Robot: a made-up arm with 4 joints. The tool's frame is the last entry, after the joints. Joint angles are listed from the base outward. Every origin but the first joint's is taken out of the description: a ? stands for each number. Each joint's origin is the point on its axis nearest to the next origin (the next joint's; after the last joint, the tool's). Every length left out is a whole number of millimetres.
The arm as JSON. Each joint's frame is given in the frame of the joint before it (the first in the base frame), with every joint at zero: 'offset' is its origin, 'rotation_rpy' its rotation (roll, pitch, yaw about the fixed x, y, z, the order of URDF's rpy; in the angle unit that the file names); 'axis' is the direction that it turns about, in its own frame. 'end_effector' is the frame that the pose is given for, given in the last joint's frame.
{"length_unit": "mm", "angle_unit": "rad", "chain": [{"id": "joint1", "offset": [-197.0, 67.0, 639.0], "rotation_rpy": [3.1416, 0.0, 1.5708], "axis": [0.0, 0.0, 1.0]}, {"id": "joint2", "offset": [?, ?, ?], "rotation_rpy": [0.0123, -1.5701, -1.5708], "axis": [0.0, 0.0, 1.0]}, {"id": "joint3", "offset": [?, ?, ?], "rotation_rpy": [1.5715, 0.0, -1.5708], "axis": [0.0, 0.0, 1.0]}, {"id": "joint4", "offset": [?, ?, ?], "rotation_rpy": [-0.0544, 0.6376, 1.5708], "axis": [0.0, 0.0, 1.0]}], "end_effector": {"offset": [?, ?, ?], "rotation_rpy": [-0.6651, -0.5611, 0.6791]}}
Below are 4 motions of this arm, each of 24 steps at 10 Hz.
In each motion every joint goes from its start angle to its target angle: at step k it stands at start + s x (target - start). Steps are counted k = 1, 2, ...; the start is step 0. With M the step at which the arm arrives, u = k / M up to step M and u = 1 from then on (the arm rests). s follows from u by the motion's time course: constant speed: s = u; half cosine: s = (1 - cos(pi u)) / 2; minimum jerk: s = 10 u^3 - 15 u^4 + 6 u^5.
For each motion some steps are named. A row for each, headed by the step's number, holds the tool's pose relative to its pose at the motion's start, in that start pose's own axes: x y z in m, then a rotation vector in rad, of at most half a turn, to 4 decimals.
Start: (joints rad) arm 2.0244 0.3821 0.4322 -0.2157
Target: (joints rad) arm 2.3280 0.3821 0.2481 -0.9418
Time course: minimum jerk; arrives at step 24
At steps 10, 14, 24:
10: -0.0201 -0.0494 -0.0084 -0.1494 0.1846 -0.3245
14: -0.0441 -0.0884 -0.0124 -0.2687 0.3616 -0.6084
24: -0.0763 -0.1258 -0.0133 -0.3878 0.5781 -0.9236

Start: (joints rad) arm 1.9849 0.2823 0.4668 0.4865
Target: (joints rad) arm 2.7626 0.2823 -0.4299 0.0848
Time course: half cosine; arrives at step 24
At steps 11, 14, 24:
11: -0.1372 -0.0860 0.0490 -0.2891 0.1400 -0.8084
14: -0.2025 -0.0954 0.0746 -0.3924 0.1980 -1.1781
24: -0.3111 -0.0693 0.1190 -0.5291 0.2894 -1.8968

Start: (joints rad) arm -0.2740 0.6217 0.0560 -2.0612
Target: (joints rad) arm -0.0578 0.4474 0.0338 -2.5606
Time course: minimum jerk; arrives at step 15
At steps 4, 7, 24:
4: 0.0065 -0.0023 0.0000 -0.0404 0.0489 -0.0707
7: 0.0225 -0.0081 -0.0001 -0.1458 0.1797 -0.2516
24: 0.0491 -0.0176 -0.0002 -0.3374 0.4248 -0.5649

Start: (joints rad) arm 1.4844 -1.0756 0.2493 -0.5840
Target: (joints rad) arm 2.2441 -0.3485 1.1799 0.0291
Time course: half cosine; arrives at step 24
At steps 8, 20, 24:
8: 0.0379 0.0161 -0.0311 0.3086 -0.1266 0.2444
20: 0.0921 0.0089 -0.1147 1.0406 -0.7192 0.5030
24: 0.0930 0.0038 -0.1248 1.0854 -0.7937 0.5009

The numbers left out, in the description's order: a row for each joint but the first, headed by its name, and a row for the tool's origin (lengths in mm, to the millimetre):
joint2: 147.0 173.0 0.0
joint3: -5.0 90.0 0.0
joint4: 43.0 94.0 0.0
tool: 32.0 1.0 0.0

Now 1 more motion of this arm.
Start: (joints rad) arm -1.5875 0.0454 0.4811 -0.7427
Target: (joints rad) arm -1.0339 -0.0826 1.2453 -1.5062
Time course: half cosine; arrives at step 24
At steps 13, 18, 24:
13: 0.0290 -0.0631 -0.0525 -0.2999 0.1564 -0.1886
18: 0.0321 -0.0945 -0.0816 -0.4428 0.2300 -0.2822
24: 0.0306 -0.1099 -0.0967 -0.5120 0.2653 -0.3291

